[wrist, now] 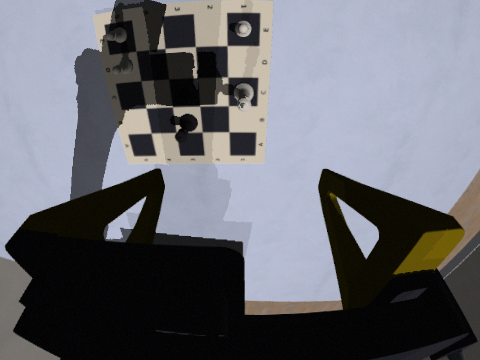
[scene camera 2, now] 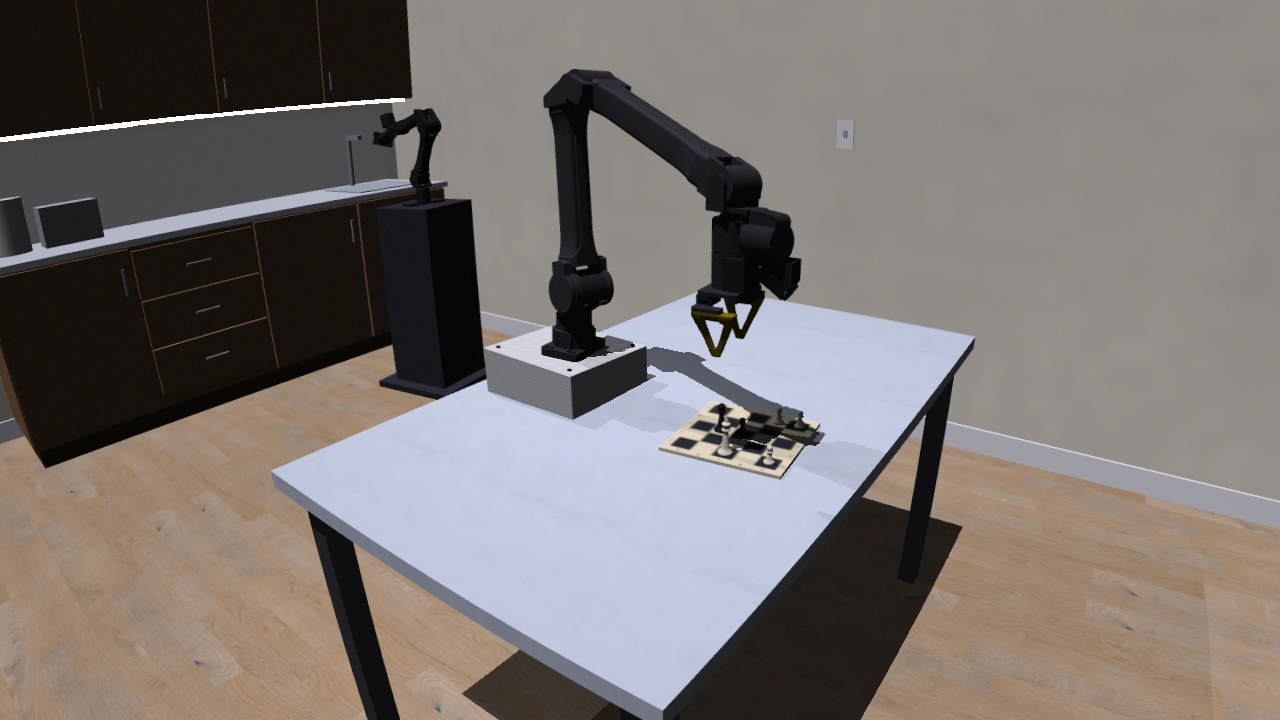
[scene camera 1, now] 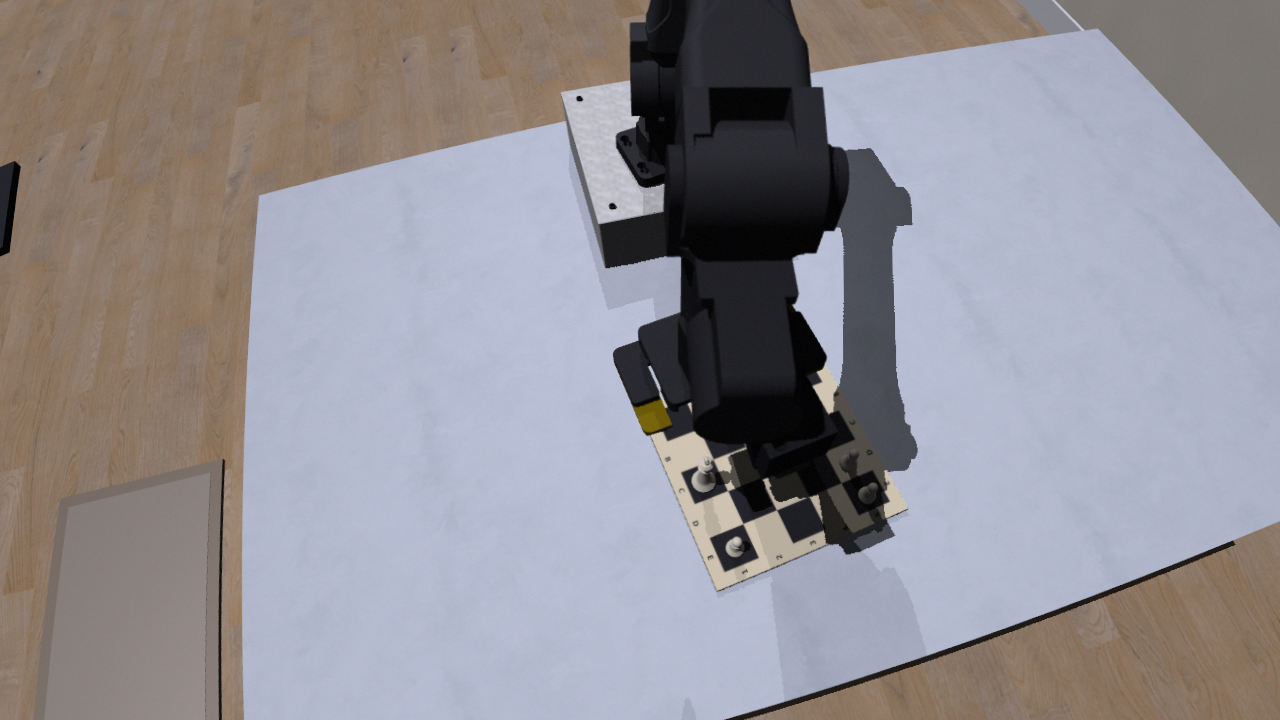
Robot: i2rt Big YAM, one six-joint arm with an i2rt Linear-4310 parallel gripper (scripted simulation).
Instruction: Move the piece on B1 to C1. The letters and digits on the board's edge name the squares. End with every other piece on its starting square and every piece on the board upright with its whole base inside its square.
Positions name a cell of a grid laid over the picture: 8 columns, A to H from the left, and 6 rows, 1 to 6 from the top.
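A chessboard is visible to me in the wrist view (D1), in scene camera 2 (E4) and in scene camera 1 (E5). As for my gripper, I find it in scene camera 1 (E4), and it is there in the wrist view (E3) and in scene camera 2 (E3) too.
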